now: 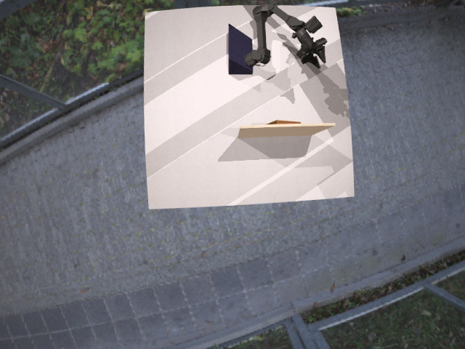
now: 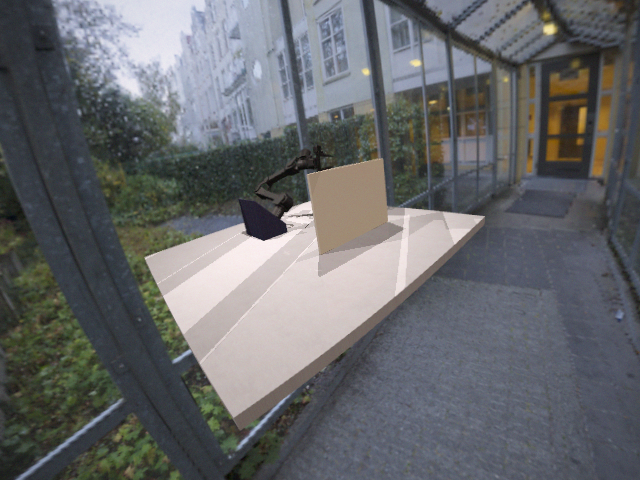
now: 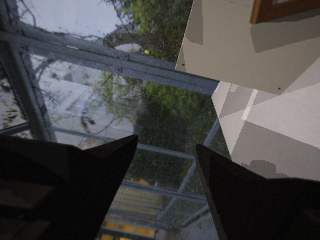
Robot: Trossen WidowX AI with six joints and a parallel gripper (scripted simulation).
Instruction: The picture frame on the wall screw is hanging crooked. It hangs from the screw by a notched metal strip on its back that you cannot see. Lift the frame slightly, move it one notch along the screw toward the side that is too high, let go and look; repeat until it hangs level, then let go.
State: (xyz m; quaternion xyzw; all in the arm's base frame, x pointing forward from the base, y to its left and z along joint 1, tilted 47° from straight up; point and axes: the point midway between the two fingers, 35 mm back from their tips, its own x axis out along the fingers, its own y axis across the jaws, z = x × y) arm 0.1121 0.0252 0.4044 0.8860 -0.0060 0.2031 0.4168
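The picture frame lies 260 mm ahead of my gripper tip, 220 mm to the right of it and 160 mm below it. Also, from my gripper tip: beige wall panel: 270 mm ahead, 220 mm to the right, 170 mm below.
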